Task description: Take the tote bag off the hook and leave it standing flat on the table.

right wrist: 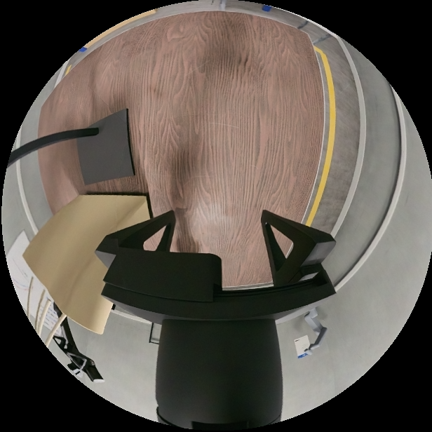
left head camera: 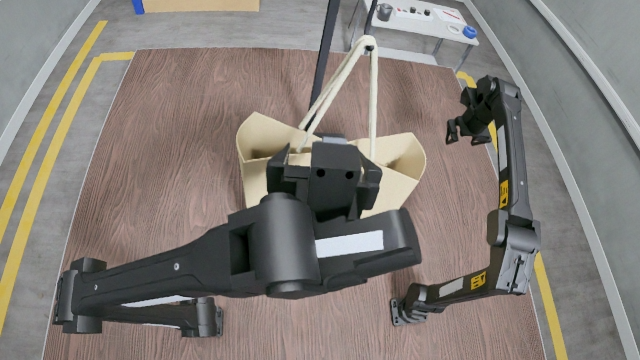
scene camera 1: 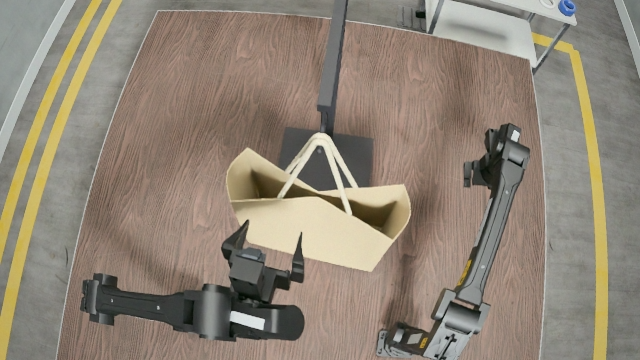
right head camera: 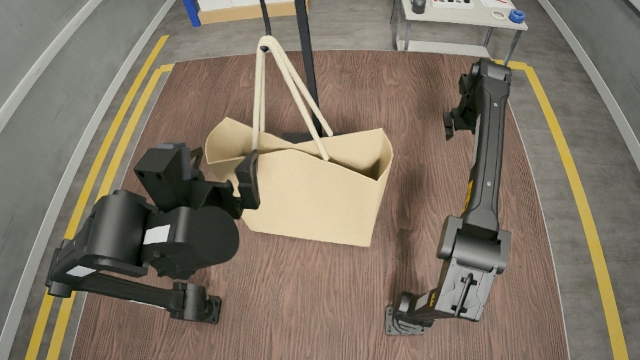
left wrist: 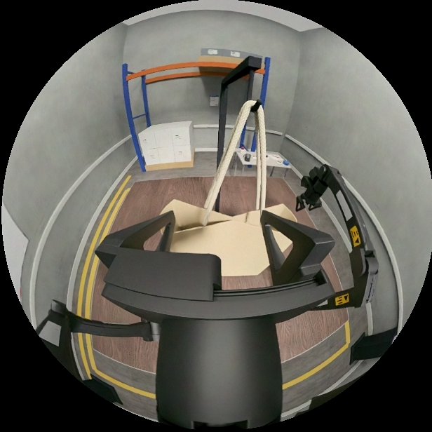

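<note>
The cream tote bag (left head camera: 395,192) (right head camera: 320,200) (scene camera 1: 320,225) (left wrist: 220,247) (right wrist: 85,250) hangs with its top open. Its rope handles (left head camera: 373,100) (right head camera: 258,100) (left wrist: 261,150) loop over the black hook (left head camera: 369,48) (right head camera: 264,48) (left wrist: 257,105). My left gripper (left head camera: 327,155) (right head camera: 227,155) (scene camera 1: 273,229) (left wrist: 217,214) is open and empty on the near side of the bag, facing its front panel and handles. It hides part of the bag in the left head camera. My right gripper (left head camera: 465,141) (right wrist: 217,214) is open and empty, off to the right of the bag.
The hook's stand has a dark post (left head camera: 324,60) (right head camera: 307,65) (scene camera 1: 332,60) and a flat base (scene camera 1: 325,172) (right wrist: 107,155) behind the bag on the wood-grain table (left head camera: 165,125) (scene camera 1: 175,100). A white side table (right head camera: 465,15) stands beyond the far right edge.
</note>
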